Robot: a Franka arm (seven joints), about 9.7 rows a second.
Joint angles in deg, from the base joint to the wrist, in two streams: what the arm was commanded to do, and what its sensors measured. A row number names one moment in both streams.
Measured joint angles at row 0:
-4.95 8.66 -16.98 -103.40 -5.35 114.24 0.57
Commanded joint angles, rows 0 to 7:
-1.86 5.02 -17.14 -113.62 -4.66 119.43 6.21
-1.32 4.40 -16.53 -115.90 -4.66 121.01 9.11
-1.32 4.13 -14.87 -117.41 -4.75 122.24 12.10
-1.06 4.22 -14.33 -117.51 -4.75 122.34 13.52
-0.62 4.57 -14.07 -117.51 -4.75 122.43 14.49
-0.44 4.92 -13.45 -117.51 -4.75 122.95 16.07
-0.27 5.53 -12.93 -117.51 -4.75 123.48 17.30
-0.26 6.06 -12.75 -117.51 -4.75 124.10 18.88
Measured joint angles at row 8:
-0.56 5.16 -12.84 -115.67 -5.33 122.09 16.90
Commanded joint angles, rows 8 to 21:
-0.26 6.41 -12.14 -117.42 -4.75 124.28 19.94
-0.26 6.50 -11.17 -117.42 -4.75 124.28 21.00
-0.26 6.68 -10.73 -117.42 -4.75 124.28 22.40
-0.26 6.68 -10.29 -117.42 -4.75 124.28 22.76
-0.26 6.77 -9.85 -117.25 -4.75 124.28 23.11
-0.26 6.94 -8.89 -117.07 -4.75 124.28 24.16
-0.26 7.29 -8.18 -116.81 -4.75 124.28 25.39
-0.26 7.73 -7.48 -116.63 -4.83 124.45 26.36
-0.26 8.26 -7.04 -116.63 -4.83 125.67 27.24
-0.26 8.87 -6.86 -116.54 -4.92 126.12 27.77
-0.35 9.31 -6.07 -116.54 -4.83 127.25 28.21
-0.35 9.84 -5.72 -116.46 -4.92 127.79 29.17
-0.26 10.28 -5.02 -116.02 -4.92 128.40 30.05
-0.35 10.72 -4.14 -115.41 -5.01 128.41 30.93
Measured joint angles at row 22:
-0.35 8.84 -5.12 -115.78 -5.33 127.64 29.25
